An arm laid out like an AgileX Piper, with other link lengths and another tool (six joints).
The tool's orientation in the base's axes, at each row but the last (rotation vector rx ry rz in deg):
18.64, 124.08, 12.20
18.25, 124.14, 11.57
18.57, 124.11, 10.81
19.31, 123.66, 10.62
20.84, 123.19, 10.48
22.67, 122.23, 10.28
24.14, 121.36, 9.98
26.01, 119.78, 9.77
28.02, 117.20, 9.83
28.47, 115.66, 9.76
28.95, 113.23, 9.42
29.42, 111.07, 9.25
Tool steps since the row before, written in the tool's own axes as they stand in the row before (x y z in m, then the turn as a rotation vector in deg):
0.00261, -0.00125, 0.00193, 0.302, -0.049, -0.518
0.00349, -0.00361, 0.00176, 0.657, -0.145, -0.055
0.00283, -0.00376, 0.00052, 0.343, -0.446, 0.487
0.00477, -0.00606, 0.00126, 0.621, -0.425, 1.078
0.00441, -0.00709, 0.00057, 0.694, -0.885, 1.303
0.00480, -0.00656, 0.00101, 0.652, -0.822, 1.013
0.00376, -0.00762, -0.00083, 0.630, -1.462, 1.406
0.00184, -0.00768, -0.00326, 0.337, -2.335, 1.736
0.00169, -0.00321, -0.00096, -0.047, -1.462, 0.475
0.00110, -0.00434, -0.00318, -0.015, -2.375, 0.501
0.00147, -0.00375, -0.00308, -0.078, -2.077, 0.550
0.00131, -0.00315, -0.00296, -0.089, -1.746, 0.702
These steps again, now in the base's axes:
-0.00006, -0.00032, -0.00346, -0.599, 0.030, 0.051
-0.00105, -0.00234, -0.00466, -0.431, 0.058, -0.516
-0.00174, -0.00273, -0.00345, 0.137, -0.315, -0.660
-0.00260, -0.00429, -0.00599, 0.474, -0.206, -1.209
-0.00324, -0.00527, -0.00564, 0.533, -0.618, -1.515
-0.00304, -0.00451, -0.00613, 0.328, -0.567, -1.303
-0.00433, -0.00570, -0.00465, 0.519, -1.186, -1.684
-0.00555, -0.00618, -0.00200, 0.717, -2.122, -1.888
-0.00242, -0.00215, -0.00190, 0.034, -1.386, -0.667
-0.00440, -0.00319, -0.00077, -0.206, -2.201, -1.002
-0.00431, -0.00244, -0.00109, -0.057, -1.964, -0.873
-0.00398, -0.00192, -0.00094, 0.176, -1.690, -0.814

